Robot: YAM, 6 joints.
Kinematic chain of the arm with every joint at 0, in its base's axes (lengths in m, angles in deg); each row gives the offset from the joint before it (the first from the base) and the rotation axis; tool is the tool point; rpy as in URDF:
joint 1: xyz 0 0 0.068 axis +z
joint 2: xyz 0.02 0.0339 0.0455 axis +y
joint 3: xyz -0.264 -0.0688 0 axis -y
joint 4: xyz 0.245 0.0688 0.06 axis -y
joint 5: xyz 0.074 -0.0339 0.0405 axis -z
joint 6: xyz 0.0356 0 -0.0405 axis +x
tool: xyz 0 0 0 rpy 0 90 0
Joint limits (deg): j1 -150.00..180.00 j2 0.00..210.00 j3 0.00..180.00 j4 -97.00..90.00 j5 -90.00..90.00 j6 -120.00..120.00
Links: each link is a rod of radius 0.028 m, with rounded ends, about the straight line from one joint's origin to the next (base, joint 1, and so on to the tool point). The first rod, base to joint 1, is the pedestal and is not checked.
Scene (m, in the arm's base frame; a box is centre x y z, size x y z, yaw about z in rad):
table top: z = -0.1
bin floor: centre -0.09 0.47 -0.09 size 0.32 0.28 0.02 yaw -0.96
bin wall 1: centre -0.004 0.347 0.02 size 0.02 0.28 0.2 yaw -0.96
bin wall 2: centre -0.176 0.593 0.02 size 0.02 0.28 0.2 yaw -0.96
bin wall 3: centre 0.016 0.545 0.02 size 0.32 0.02 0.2 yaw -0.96
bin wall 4: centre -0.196 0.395 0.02 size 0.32 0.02 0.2 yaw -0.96
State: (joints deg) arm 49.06 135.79 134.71 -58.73 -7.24 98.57
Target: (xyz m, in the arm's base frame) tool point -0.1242 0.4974 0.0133
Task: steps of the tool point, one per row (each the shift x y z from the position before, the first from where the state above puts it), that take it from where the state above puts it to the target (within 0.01 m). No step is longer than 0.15 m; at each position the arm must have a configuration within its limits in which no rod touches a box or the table.
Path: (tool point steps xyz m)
1: -0.1042 0.0605 0.0245
2: -0.1142 0.0323 0.0243
3: -0.1164 0.0029 0.0240
4: -0.0411 0.0307 -0.1041
5: -0.0419 0.0043 -0.1077
6: -0.0374 -0.0217 -0.1062

